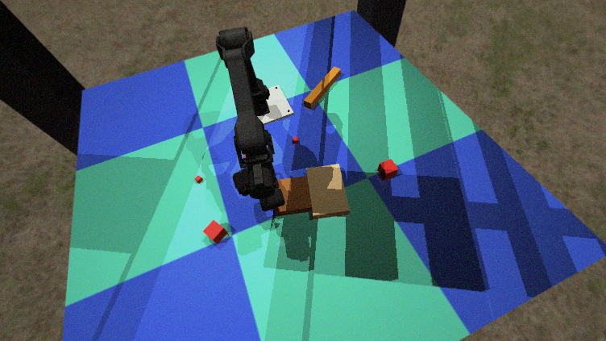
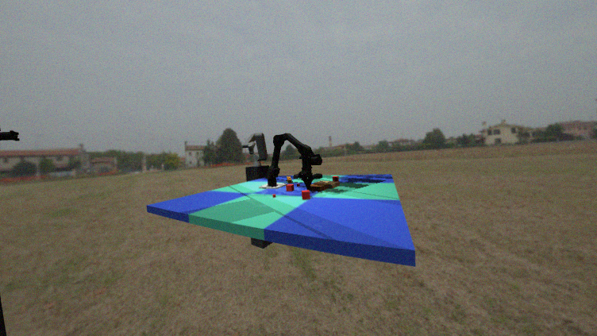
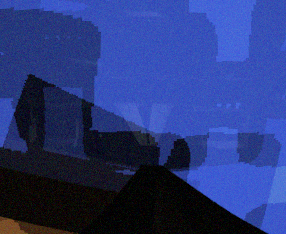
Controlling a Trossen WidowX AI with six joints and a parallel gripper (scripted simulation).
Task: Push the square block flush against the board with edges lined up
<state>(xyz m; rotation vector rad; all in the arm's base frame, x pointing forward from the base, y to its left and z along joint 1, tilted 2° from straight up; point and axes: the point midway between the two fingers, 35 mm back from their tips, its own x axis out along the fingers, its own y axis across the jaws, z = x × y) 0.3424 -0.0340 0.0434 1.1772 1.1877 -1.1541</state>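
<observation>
Right now the brown square block is 6 cm to the left of my gripper tip, 4 cm ahead of it and 1 cm above it. From my gripper tip the other things lie so: tan board: 16 cm to the left, 5 cm ahead, 1 cm above; orange bar: 37 cm behind, 29 cm to the left, 1 cm above.
</observation>
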